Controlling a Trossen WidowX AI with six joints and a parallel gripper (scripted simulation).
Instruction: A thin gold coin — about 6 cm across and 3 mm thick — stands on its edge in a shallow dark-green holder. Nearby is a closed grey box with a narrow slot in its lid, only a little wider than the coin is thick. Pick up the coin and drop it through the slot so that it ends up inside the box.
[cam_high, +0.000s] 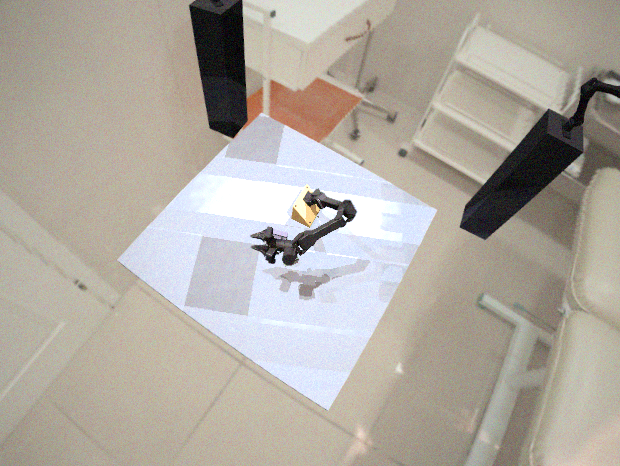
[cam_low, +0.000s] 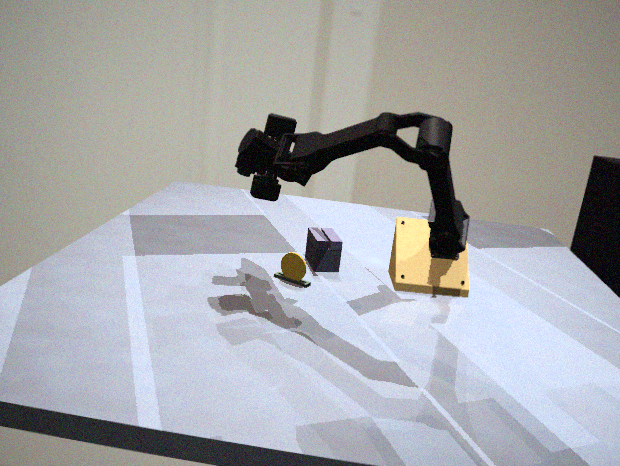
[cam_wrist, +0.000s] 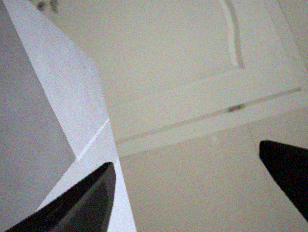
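Now: the gold coin 100 mm behind my gripper tip, 170 mm to the left of it and 210 mm below it.
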